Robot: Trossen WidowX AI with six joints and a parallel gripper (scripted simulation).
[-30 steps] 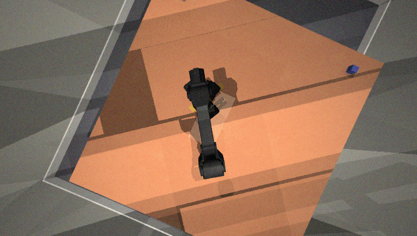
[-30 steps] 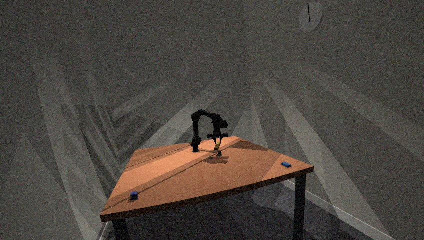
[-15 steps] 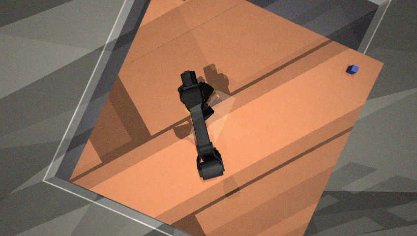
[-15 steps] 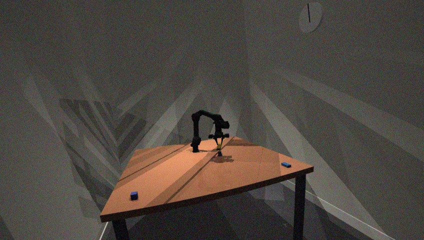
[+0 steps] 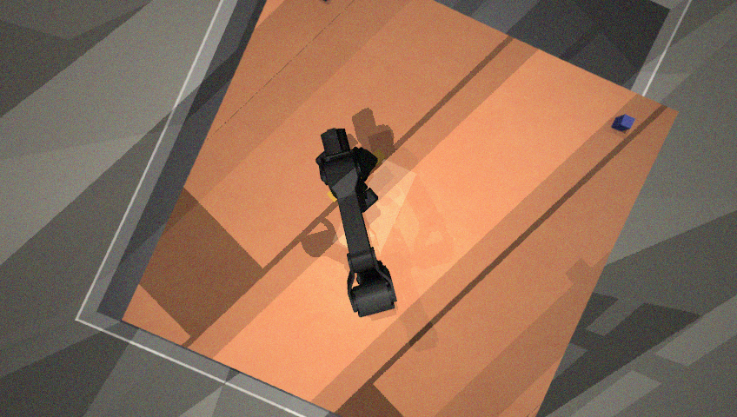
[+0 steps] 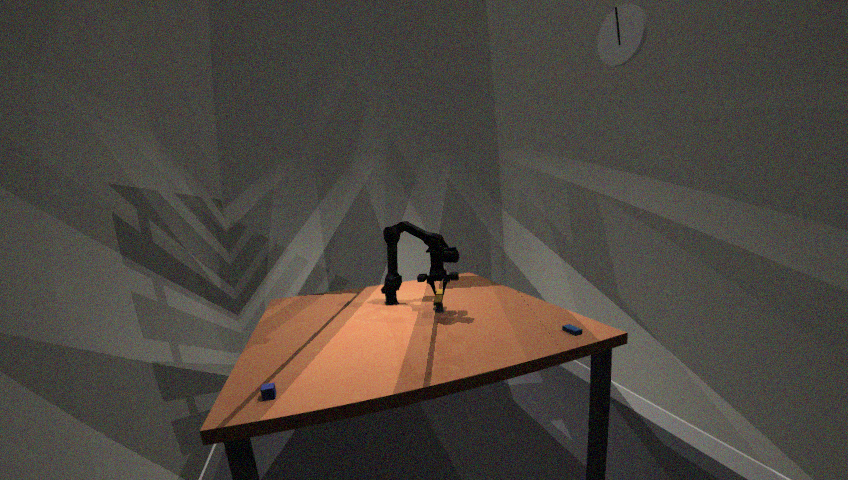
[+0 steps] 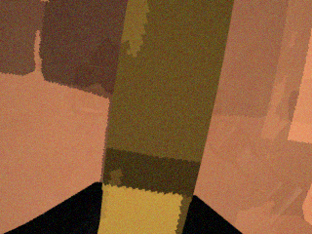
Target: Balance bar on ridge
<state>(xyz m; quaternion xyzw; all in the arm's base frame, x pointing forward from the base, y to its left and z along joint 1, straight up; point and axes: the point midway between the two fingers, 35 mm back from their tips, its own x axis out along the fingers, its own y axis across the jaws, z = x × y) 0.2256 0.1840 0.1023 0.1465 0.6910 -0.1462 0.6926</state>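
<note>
Right now my gripper tip is 3 cm short of the ridge, 1 cm to the left of it and 3 cm above it. From my gripper tip the other things lie so: blue cube: 51 cm ahead, 68 cm to the right, 5 cm below; then yellow bar: 3 cm ahead, 1 cm to the right; then flat blue block: 51 cm ahead, 32 cm to the left, 6 cm below.
</note>
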